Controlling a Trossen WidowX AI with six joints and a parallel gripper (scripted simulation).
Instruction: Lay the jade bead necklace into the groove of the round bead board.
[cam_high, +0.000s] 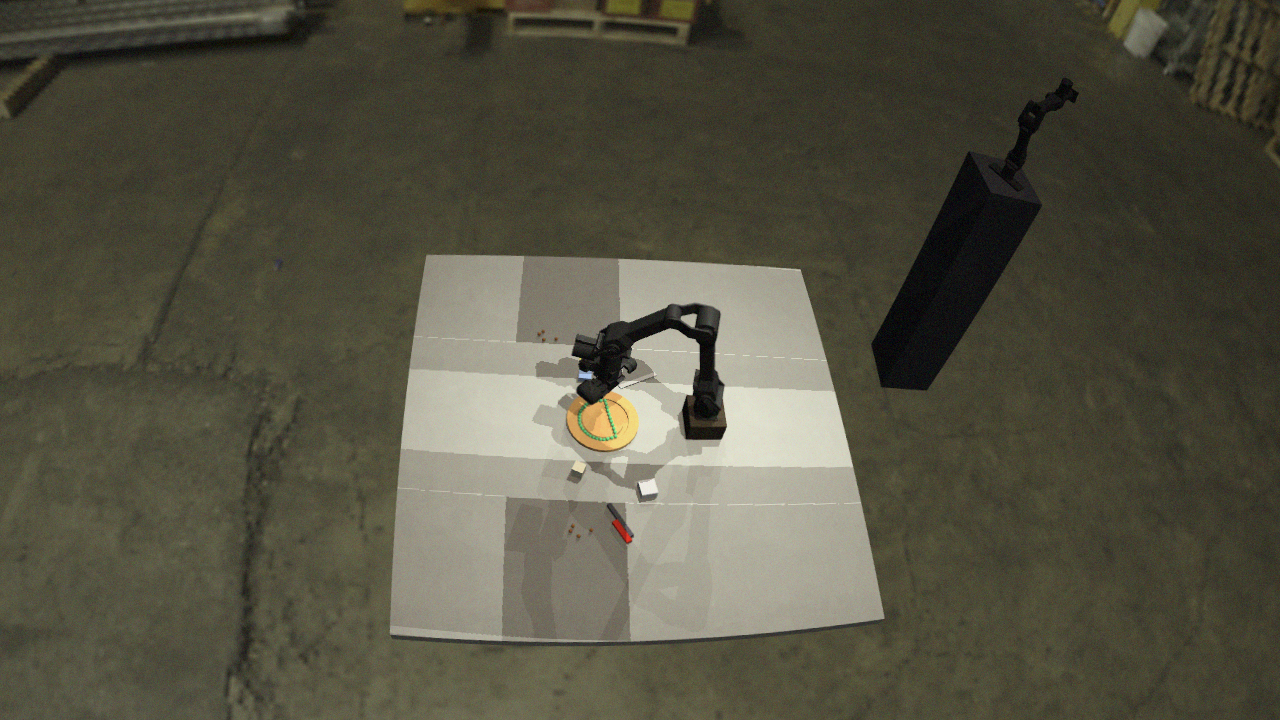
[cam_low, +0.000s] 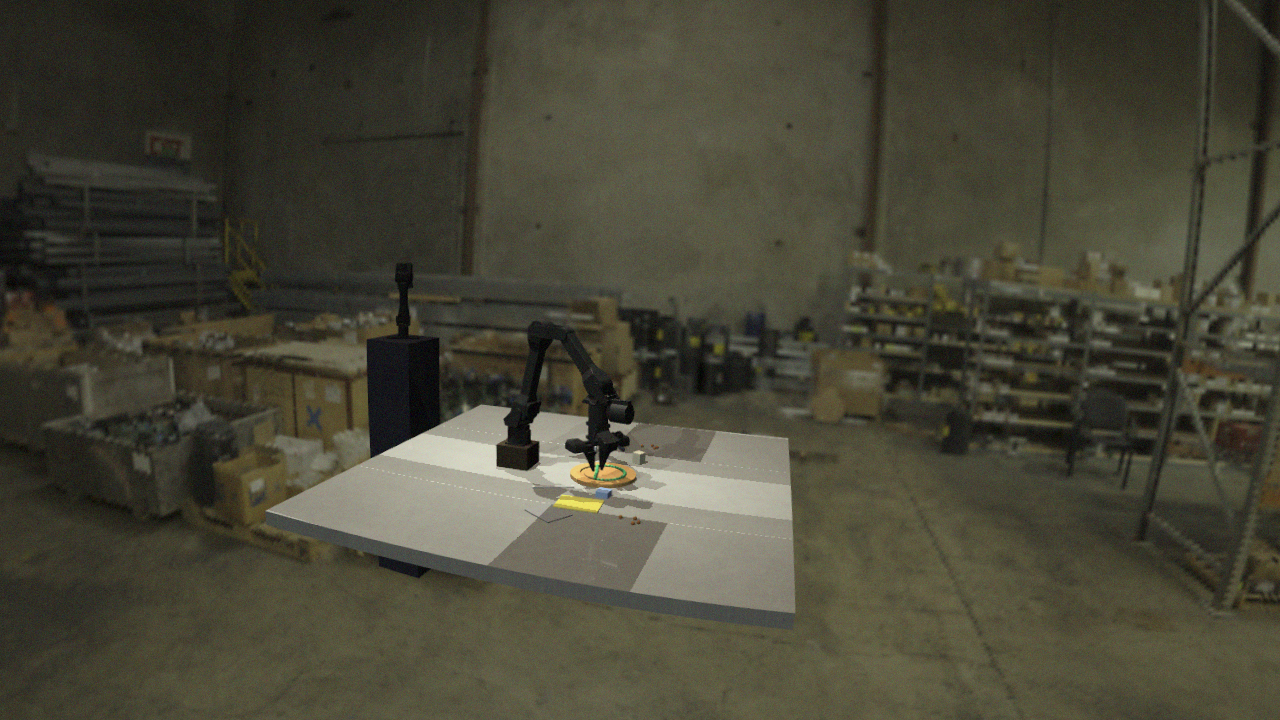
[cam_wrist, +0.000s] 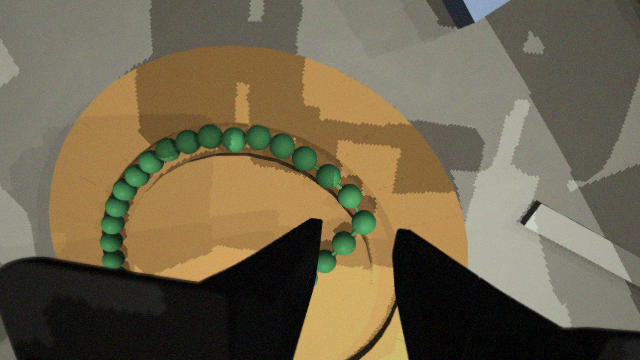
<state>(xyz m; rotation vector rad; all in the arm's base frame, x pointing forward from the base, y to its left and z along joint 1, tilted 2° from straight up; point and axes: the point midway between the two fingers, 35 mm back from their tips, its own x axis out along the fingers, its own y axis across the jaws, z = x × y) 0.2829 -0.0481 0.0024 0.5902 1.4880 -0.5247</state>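
My gripper tip is 50 mm short of the blue block, 90 mm to the left of it and 30 mm above it. Also, from my gripper tip: yellow pad: 10 mm ahead, 180 mm to the right, 40 mm below; white strip: 100 mm behind, 90 mm to the right, 40 mm below; cream cube: 60 mm ahead, 240 mm to the left, 20 mm below.
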